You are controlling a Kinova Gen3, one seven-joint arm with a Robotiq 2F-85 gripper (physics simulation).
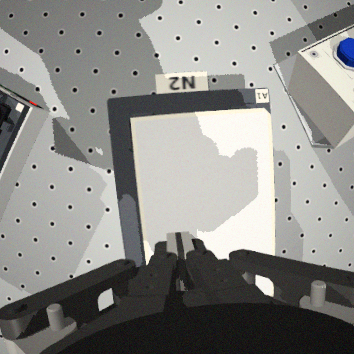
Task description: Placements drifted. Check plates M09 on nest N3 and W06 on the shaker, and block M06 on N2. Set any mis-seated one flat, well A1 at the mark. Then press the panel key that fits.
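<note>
A pale, flat-topped block [195,170] lies on the dark nest [120,145] by the N2 label [181,82]. It sits off to the right: a wide dark strip shows on the left and a narrower one at the top, while its right edge covers the nest's right border. Its cut corner is at the upper right, just below the A1 mark [262,95]. No block name is readable. My gripper [178,247] is shut and empty, its tips over the block's lower part, hiding the near edge. Contact with the block cannot be told. Plates M09 and W06 do not show.
Part of the key panel [320,100], with a blue key [347,52], stands at the upper right. A grey device [22,150] with a dark inside and a small red mark is cut off at the left edge. The perforated table [65,200] carries patchy shadows.
</note>
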